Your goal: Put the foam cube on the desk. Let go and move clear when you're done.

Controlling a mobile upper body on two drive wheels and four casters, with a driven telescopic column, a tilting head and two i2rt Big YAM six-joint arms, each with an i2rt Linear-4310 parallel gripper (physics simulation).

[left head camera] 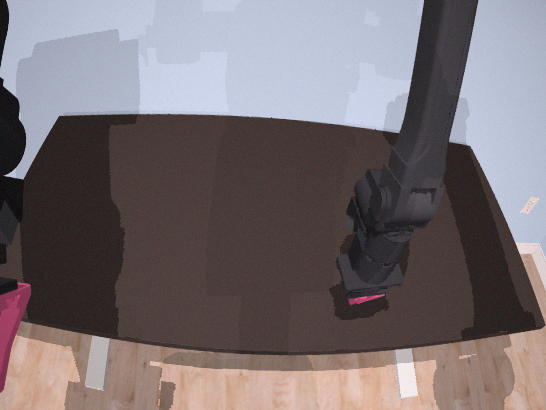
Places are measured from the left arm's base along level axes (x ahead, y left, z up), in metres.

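Pixels of known places: right gripper, fingertip midpoint: (353,301).
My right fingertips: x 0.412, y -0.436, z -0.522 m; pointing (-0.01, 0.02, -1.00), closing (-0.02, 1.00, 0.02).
Note:
Behind a point stands the place of what it marks.
The desk (165,225) @(x 0.726, y -0.096, z -0.690 m) is a wide dark brown top across the middle of the view. The foam cube does not show in this view. My right gripper (367,299) @(x 0.412, y -0.436, z -0.522 m) points down over the right part of the desk, close to its lower edge. Its pink fingers are shut with nothing between them, and are mostly hidden under the wrist. My left gripper (12,330) is at the far left edge, partly cut off by the frame. A pink finger of it shows, and it is open. Whether the left fingers touch anything is hidden.
The right arm (437,85) @(x 0.428, y -0.430, z -0.102 m) reaches down from the top right across the desk's far edge. Part of the left arm (10,135) @(x 0.335, y -0.028, z -0.099 m) shows at the left edge. Two pale desk legs (98,364) (406,374) stand below the lower edge, over the wooden floor (225,385) @(x 0.526, y -0.229, z -1.409 m).

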